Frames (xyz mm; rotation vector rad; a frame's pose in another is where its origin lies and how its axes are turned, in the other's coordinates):
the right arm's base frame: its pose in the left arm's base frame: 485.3 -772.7 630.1 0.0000 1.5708 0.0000
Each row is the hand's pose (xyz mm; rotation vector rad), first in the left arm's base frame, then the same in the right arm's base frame.
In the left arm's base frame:
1: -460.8 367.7 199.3 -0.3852 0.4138 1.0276
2: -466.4 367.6 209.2 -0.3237 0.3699 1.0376
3: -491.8 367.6 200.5 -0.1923 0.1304 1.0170
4: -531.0 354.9 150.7 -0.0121 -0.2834 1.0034
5: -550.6 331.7 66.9 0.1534 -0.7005 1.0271
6: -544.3 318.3 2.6 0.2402 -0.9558 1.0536
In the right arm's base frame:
1: 430.8 1140.4 -946.1 -1.0391 -0.9940 0.4725
2: 420.9 1140.3 -951.7 -1.0074 -1.0400 0.5283
3: 429.6 1140.3 -977.1 -0.9252 -1.2891 0.6310
4: 479.4 1127.6 -1016.3 -0.8232 -1.7014 0.8036
5: 563.2 1104.4 -1035.9 -0.7521 -2.0933 1.0162
6: 627.5 1091.0 -1029.6 -0.7275 -2.3222 1.1572

